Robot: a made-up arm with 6 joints. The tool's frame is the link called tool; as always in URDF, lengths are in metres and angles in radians.
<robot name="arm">
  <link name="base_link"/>
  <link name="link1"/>
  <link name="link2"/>
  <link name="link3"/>
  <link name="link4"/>
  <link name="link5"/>
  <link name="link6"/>
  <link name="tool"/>
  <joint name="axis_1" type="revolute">
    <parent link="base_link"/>
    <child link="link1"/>
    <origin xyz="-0.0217 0.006 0.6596" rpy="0 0 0"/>
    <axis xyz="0 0 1"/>
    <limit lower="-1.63" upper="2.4"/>
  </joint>
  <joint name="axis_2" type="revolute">
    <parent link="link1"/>
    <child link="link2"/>
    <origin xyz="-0.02 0.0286 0.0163" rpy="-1.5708 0 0"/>
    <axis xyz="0 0 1"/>
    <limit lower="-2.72" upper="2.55"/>
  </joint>
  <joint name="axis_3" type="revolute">
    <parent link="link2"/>
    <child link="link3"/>
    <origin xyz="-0.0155 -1.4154 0.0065" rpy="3.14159 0 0"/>
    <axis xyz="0 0 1"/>
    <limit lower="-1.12" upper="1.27"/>
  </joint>
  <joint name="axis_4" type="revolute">
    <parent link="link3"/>
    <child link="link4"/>
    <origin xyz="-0.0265 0.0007 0.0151" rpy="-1.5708 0 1.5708"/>
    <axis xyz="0 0 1"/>
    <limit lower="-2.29" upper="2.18"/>
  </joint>
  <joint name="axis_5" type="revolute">
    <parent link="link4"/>
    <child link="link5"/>
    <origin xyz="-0.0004 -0.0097 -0.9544" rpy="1.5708 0 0"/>
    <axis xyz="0 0 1"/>
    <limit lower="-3" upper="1.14"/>
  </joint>
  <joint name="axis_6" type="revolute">
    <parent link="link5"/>
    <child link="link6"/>
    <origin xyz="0.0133 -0.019 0.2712" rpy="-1.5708 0 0"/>
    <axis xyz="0 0 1"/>
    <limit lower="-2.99" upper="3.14"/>
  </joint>
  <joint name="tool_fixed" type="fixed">
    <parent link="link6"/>
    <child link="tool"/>
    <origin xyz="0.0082 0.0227 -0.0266" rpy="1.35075 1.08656 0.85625"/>
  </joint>
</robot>
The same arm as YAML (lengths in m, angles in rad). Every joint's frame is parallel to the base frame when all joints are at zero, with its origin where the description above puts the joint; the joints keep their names.
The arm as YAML. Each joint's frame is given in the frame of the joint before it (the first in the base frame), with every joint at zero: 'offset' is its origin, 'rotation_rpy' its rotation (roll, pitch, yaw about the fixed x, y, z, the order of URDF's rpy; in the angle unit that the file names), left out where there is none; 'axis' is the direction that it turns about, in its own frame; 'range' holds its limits. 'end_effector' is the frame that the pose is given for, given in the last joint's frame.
length_unit: m
angle_unit: rad
chain:
  - id: axis_1
    offset: [-0.0217, 0.006, 0.6596]
    axis: "+z"
    range: [-1.63, 2.4]
  - id: axis_2
    offset: [-0.02, 0.0286, 0.0163]
    axis: "+y"
    range: [-2.72, 2.55]
  - id: axis_3
    offset: [-0.0155, 0.0065, 1.4154]
    axis: "-y"
    range: [-1.12, 1.27]
  - id: axis_4
    offset: [-0.0265, -0.0151, 0.0007]
    axis: "-x"
    range: [-2.29, 2.18]
  - id: axis_5
    offset: [0.9544, -0.0097, -0.0004]
    axis: "-y"
    range: [-3.0, 1.14]
  - id: axis_6
    offset: [0.019, -0.2712, 0.0133]
    axis: "-x"
    range: [-2.99, 3.14]
end_effector:
  offset: [0.0266, 0.0227, 0.0082]
  rotation_rpy: [0.4347, -0.31, 0.3782]

